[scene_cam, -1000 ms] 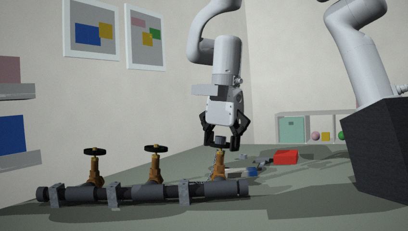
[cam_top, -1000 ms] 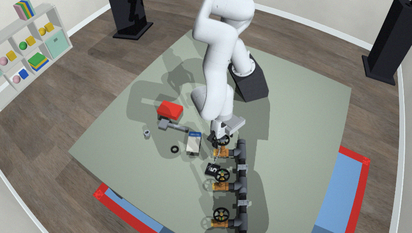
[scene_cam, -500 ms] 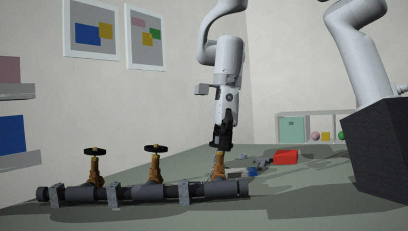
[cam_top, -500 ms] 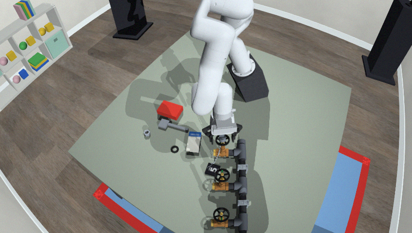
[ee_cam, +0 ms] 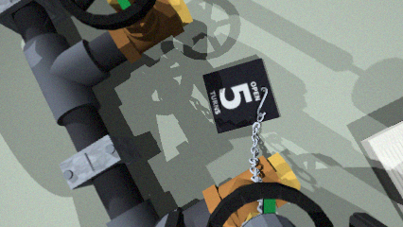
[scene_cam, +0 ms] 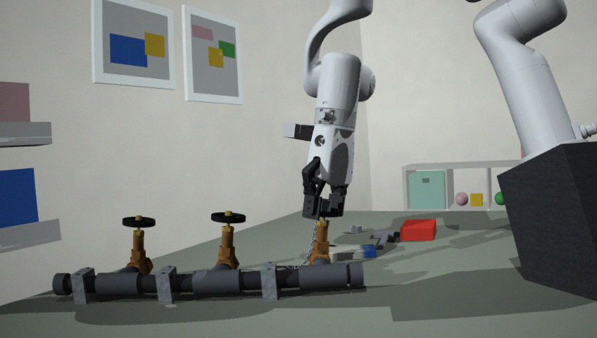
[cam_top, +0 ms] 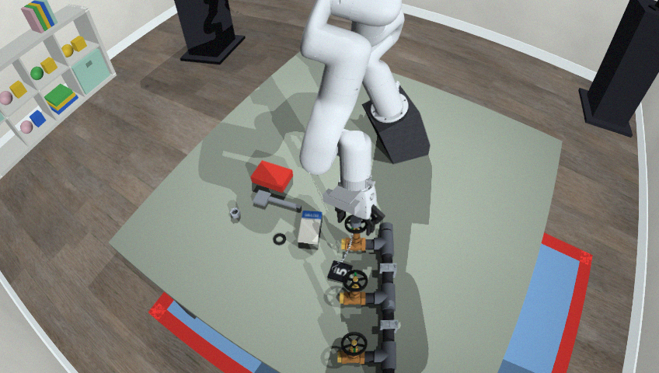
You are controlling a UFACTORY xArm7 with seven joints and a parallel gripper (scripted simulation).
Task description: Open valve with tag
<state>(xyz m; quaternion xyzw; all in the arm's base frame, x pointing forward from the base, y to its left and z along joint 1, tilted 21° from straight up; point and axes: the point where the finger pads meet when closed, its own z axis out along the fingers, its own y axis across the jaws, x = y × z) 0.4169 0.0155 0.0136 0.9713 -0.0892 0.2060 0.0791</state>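
My gripper is now 20 mm below the grey cap. Round my hand: black washer: 230 mm to the right, 120 mm below, 50 mm ahead; blue box: 150 mm to the right, 110 mm below, 10 mm behind; black tag: 120 mm below, 100 mm ahead, 20 mm to the right.
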